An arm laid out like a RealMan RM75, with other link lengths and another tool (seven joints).
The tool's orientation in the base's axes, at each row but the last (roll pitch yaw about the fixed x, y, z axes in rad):
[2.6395, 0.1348, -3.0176]
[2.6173, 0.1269, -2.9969]
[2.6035, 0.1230, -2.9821]
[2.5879, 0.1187, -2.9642]
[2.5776, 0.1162, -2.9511]
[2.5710, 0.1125, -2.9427]
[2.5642, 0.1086, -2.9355]
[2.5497, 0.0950, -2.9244]
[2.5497, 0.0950, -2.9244]
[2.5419, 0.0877, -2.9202]
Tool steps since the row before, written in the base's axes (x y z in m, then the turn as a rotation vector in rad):
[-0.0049, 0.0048, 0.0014, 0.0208, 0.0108, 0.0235]
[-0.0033, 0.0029, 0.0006, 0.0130, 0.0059, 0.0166]
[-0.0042, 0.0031, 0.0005, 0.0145, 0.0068, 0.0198]
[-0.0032, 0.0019, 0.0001, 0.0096, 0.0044, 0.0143]
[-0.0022, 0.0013, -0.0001, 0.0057, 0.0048, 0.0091]
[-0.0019, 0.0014, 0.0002, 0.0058, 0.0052, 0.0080]
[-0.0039, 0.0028, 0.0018, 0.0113, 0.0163, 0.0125]
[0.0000, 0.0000, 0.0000, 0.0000, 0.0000, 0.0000]
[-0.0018, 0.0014, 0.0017, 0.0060, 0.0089, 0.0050]
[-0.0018, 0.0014, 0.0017, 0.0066, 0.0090, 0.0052]
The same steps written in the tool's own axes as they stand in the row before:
[0.0040, 0.0057, 0.0009, -0.0249, 0.0169, -0.0139]
[0.0027, 0.0034, 0.0008, -0.0157, 0.0108, -0.0108]
[0.0036, 0.0037, 0.0011, -0.0177, 0.0129, -0.0130]
[0.0028, 0.0023, 0.0009, -0.0118, 0.0091, -0.0097]
[0.0019, 0.0015, 0.0008, -0.0075, 0.0075, -0.0051]
[0.0016, 0.0017, 0.0006, -0.0076, 0.0072, -0.0039]
[0.0030, 0.0041, 0.0001, -0.0157, 0.0174, -0.0017]
[0.0000, 0.0000, 0.0000, 0.0000, 0.0000, 0.0000]
[0.0013, 0.0025, -0.0005, -0.0082, 0.0085, 0.0006]
[0.0013, 0.0025, -0.0005, -0.0088, 0.0086, 0.0005]

